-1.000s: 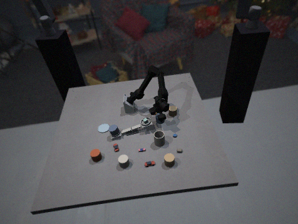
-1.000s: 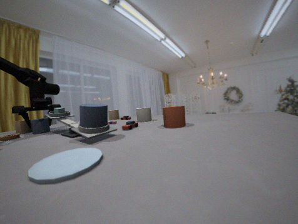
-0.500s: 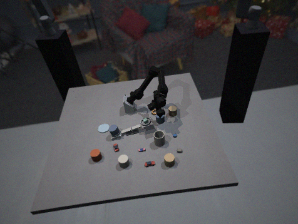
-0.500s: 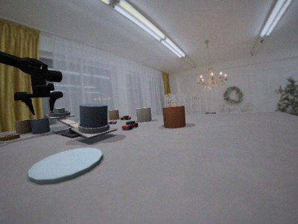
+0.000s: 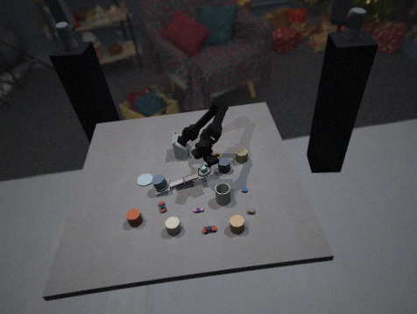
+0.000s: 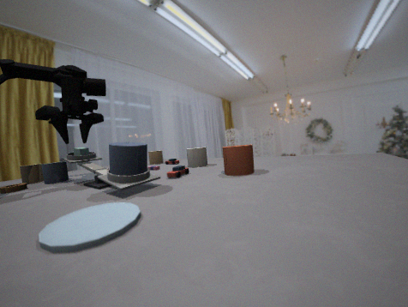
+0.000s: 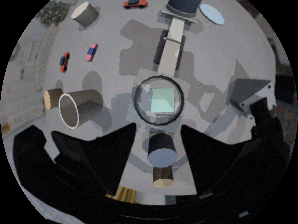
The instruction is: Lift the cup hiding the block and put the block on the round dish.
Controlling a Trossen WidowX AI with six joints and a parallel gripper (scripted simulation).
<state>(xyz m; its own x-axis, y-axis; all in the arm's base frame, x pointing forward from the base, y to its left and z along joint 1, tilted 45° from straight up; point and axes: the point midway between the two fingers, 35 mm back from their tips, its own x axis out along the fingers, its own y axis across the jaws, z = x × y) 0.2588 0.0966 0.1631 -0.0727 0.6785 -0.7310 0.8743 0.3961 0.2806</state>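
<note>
Now: the block 1 cm ahead of my gripper tip, 2 cm to the right of it and 3 cm below it. Round my gripper tip: pale blue round dish: 39 cm to the right, 12 cm below; then small balance: 5 cm ahead, 14 cm to the right, 8 cm below; then blue cup: 8 cm ahead, 29 cm to the right, 6 cm below.
</note>
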